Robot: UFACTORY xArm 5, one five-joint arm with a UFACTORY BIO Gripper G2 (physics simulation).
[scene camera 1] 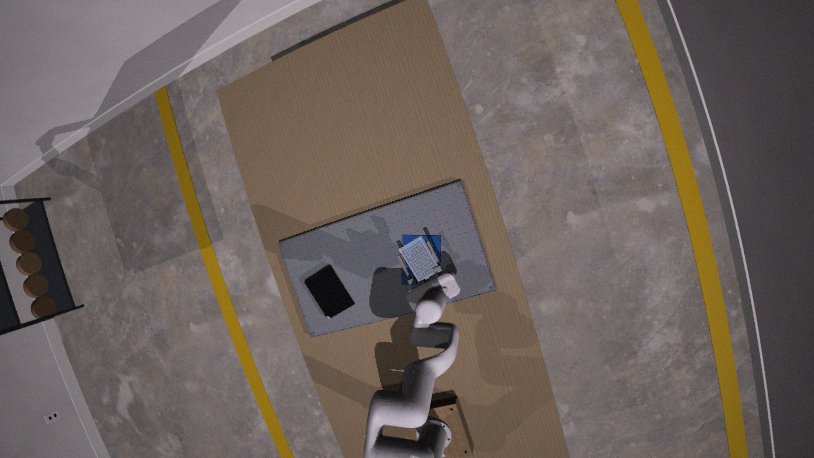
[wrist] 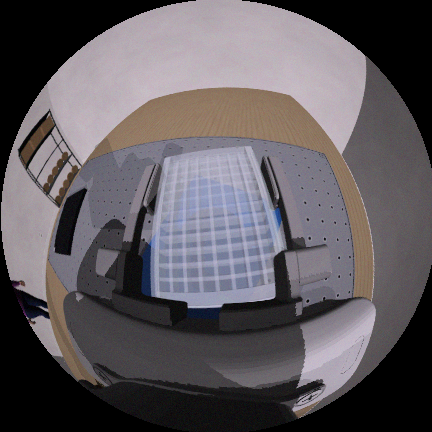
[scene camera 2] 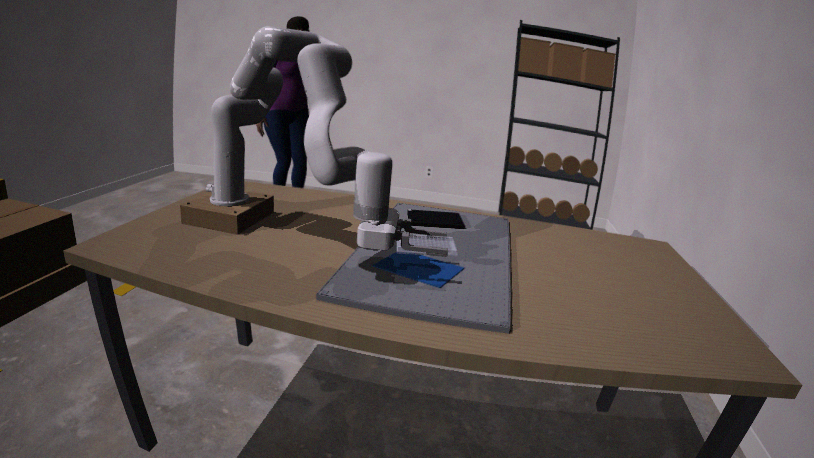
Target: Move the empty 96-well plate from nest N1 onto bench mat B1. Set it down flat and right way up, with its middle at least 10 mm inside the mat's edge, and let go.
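Where they show: end effector, tool point: [scene camera 1: 416,254] [wrist: 209,182] [scene camera 2: 436,243]; arm's base, origin of the base link: [scene camera 1: 434,433] [scene camera 2: 229,200].
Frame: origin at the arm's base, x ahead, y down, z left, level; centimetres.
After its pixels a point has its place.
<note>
The clear 96-well plate [scene camera 1: 420,259] {z -17.1, x 61.8, y -2.4 cm} [scene camera 2: 428,243] {z -17.7, x 62.2, y -2.4 cm} [wrist: 212,235] {z -17.3, x 59.7, y -2.4 cm} is level and right way up between the fingers of my gripper [scene camera 1: 416,246] {z -16.4, x 63.8, y -2.2 cm} [scene camera 2: 437,242] {z -16.4, x 63.8, y -2.2 cm} [wrist: 211,184] {z -16.4, x 63.8, y -2.2 cm}, which is shut on its two long sides. The plate is held in the air above the blue bench mat B1 [scene camera 1: 435,241] {z -22.2, x 65.1, y 4.2 cm} [scene camera 2: 450,274] {z -17.4, x 67.7, y 4.2 cm} [wrist: 146,281] {z -9.5, x 55.4, y 4.2 cm}, with a visible gap in the scene camera 2 view. From above it overlaps the mat and is turned at an angle to it. Plate and gripper hide much of the mat. The black nest N1 [scene camera 1: 329,290] {z 19.2, x 60.3, y 3.2 cm} [scene camera 2: 437,219] {z 17.9, x 60.3, y 3.2 cm} [wrist: 71,222] {z 14.1, x 59.6, y 3.2 cm} holds no plate.
The mat and nest are on a grey perforated board [scene camera 1: 347,239] {z 6.6, x 75.1, y 4.4 cm} [scene camera 2: 483,296] {z -25.5, x 75.5, y 4.4 cm} [wrist: 330,210] {z -32.3, x 66.6, y 4.4 cm} on the wooden table [scene camera 1: 352,125] {z -8.3, x 111.1, y 5.7 cm} [scene camera 2: 597,296] {z -15.7, x 103.5, y 5.7 cm} [wrist: 225,112] {z -14.2, x 98.0, y 5.7 cm}. A person [scene camera 2: 291,113] stands behind the arm. A shelf rack [scene camera 2: 510,122] is by the back wall.
</note>
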